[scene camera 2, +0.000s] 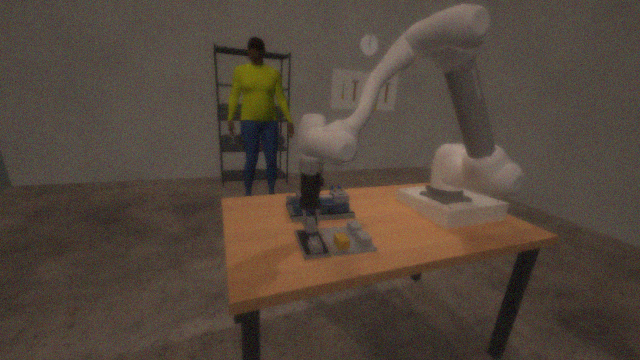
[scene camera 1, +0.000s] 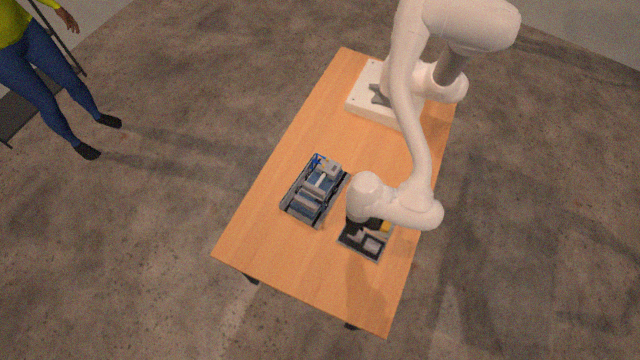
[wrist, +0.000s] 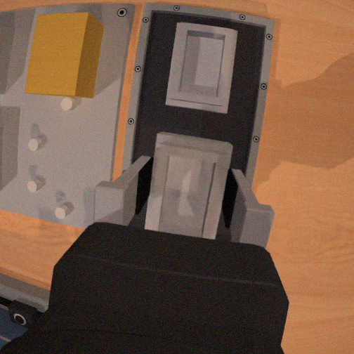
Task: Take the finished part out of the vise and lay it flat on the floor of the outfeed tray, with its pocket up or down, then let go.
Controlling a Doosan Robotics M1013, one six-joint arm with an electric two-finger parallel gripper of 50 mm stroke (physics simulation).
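Places are measured from the arm's base along level axes (x ahead, y left, z up), in metres.
Pixels of known places: gripper, between the fingertips: (scene camera 2: 310,225) (scene camera 1: 357,234); arm's base, origin of its link: (scene camera 2: 444,197).
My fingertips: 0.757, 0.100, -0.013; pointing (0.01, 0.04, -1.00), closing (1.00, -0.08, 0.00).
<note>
For each thing: its middle in the pictures, then the offset to it from my fingertips, as dx, dy, dz.
- second grey pocketed part, middle of its body: (scene camera 2: 315,244) (scene camera 1: 372,245) +0.004, +0.072, -0.039
- vise fixture, middle of its body: (scene camera 1: 316,186) (scene camera 2: 319,202) -0.127, -0.238, -0.013
- yellow block, middle of its body: (scene camera 2: 341,241) (scene camera 1: 382,225) -0.098, +0.080, -0.037
My gripper (wrist: 188,180) (scene camera 2: 311,219) is shut on the finished part (wrist: 185,192), a grey block held with its pocket up. In the wrist view it is over the near half of the outfeed tray (wrist: 260,111) (scene camera 1: 356,252), a dark-floored tray with a grey rim. It looks low over the tray floor; the exact gap is hidden. A second grey pocketed part (wrist: 202,65) (scene camera 1: 371,244) (scene camera 2: 315,245) lies pocket up in the far half of the tray, apart from the held one. The vise fixture (scene camera 1: 316,189) (scene camera 2: 325,205), grey and blue, stands behind the tray in scene camera 2.
Beside the tray is a grey plate (wrist: 92,130) with short pegs, a yellow block (wrist: 56,55) (scene camera 2: 342,241) and grey blocks (scene camera 2: 357,230). The white robot base (scene camera 2: 470,215) stands at the table's other end. A person (scene camera 2: 257,95) stands behind the table.
</note>
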